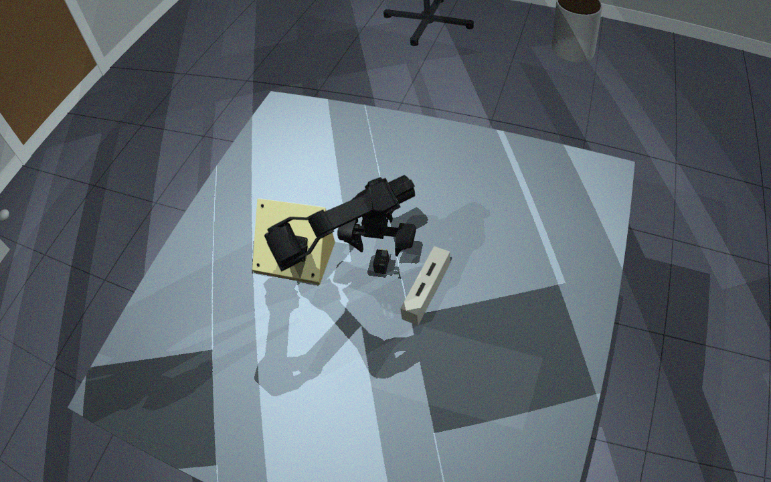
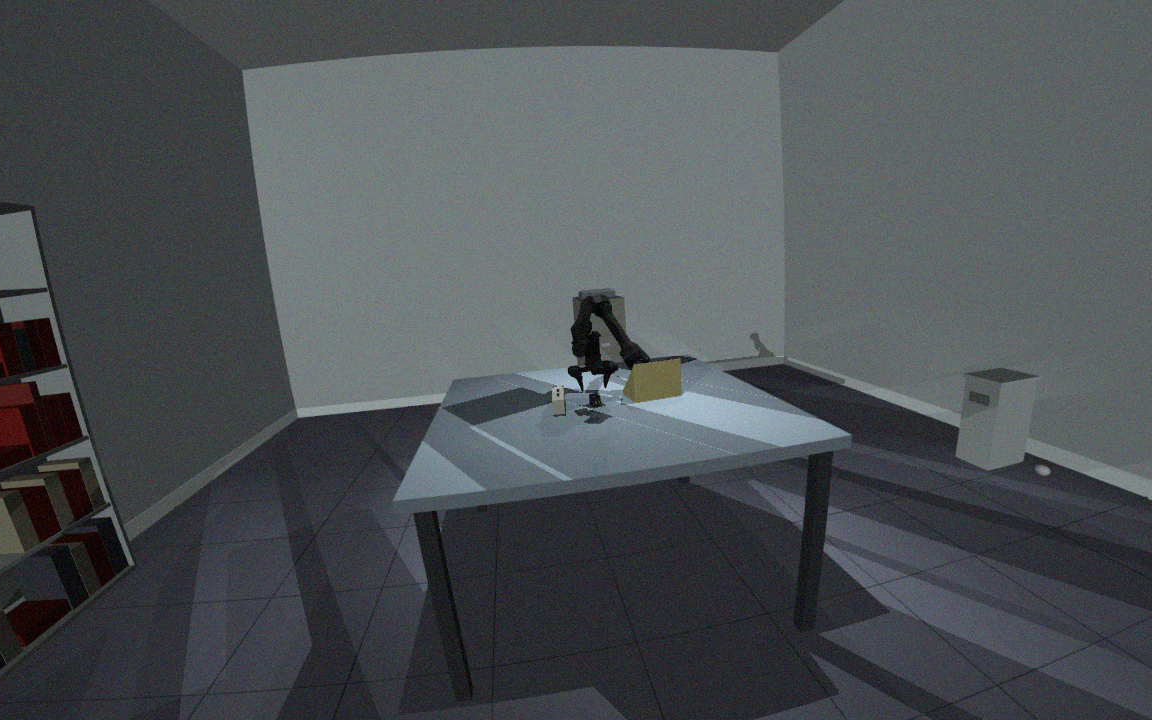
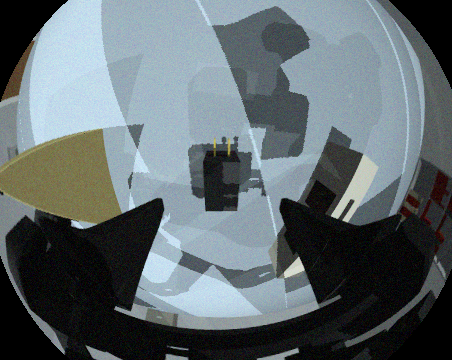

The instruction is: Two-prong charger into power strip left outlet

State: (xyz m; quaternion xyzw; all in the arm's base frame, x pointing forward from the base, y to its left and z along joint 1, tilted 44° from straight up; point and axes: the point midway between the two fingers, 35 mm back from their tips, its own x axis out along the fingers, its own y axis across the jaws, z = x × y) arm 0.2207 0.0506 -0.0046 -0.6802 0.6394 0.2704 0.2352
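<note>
My gripper tip is 4 cm above the black two-prong charger and 2 cm to the right of it.
</note>
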